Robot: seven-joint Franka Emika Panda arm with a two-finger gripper.
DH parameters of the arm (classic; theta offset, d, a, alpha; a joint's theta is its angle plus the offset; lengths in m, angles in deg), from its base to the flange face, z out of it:
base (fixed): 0 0 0 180
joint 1: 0 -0.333 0 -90
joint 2: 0 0 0 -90
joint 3: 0 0.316 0.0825 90
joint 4: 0 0 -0.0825 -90
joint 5: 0 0.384 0 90
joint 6: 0 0 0.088 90
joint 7: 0 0.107 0 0
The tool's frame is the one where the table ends.
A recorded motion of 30 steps. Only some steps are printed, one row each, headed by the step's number.
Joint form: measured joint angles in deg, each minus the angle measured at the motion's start. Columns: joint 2, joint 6, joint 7, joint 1, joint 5, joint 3, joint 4.
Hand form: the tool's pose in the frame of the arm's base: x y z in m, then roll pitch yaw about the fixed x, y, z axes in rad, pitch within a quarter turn. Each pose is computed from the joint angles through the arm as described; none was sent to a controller.
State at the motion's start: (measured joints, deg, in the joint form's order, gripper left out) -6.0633 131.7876 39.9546 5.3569 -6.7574 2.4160 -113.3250
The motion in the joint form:
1: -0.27 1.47 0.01 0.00 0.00 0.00 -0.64
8: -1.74 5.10 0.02 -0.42 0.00 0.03 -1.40
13: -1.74 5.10 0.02 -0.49 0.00 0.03 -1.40
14: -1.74 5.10 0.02 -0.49 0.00 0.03 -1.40
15: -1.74 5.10 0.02 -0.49 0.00 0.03 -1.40
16: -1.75 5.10 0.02 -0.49 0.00 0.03 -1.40
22: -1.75 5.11 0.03 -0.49 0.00 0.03 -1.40
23: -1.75 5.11 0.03 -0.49 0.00 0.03 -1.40
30: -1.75 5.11 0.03 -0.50 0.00 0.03 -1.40
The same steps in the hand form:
1: 0.5989 -0.0335 0.4311 -3.0723 -0.2335 -0.6867
8: 0.6039 -0.0280 0.4162 -3.0534 -0.2499 -0.6774
13: 0.6040 -0.0273 0.4162 -3.0534 -0.2499 -0.6762
14: 0.6040 -0.0273 0.4162 -3.0534 -0.2499 -0.6762
15: 0.6040 -0.0273 0.4162 -3.0534 -0.2499 -0.6762
16: 0.6040 -0.0273 0.4161 -3.0535 -0.2497 -0.6761
22: 0.6040 -0.0273 0.4161 -3.0533 -0.2499 -0.6763
23: 0.6040 -0.0273 0.4161 -3.0533 -0.2499 -0.6763
30: 0.6040 -0.0272 0.4161 -3.0533 -0.2499 -0.6762

